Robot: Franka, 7 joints.
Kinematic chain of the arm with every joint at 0, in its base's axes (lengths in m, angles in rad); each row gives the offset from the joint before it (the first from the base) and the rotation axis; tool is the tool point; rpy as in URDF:
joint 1: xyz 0 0 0.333 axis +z
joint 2: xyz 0 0 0 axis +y
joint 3: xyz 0 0 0.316 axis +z
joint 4: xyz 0.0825 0 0 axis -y
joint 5: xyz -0.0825 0 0.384 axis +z
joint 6: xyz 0 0 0 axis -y
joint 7: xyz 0.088 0 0 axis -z
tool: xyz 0 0 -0.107 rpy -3.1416 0 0
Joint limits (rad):
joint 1: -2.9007..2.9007
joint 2: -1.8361..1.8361
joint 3: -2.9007..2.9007
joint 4: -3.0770..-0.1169
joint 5: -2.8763..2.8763
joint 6: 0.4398..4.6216
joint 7: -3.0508..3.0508
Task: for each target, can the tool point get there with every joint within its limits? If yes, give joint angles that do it. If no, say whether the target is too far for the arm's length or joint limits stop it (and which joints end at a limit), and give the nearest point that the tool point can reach.
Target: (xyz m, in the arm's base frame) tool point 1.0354 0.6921 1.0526
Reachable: no: too far | nearest point 0.6176 0.4128 0.7622 | short by 0.580 m
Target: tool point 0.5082 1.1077 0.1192
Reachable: no: too far | nearest point 0.3524 0.7680 0.1848 | short by 0.379 m
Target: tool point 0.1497 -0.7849 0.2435
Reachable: yes | joints 1.2830 -1.4242 -2.2241 -0.7885 -2.1615 3.1071 -1.3787
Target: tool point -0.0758 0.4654 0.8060
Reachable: yes | joints -0.3997 -1.5244 0.7175 -1.8096 -1.5972 2.4376 0.6287
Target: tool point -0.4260 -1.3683 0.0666
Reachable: no: too far | nearest point -0.2507 -0.8053 0.1762 | short by 0.600 m
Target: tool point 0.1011 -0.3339 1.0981
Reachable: yes | joints -1.7120 -0.0052 0.2877 -0.7871 2.3167 1.9380 2.5704
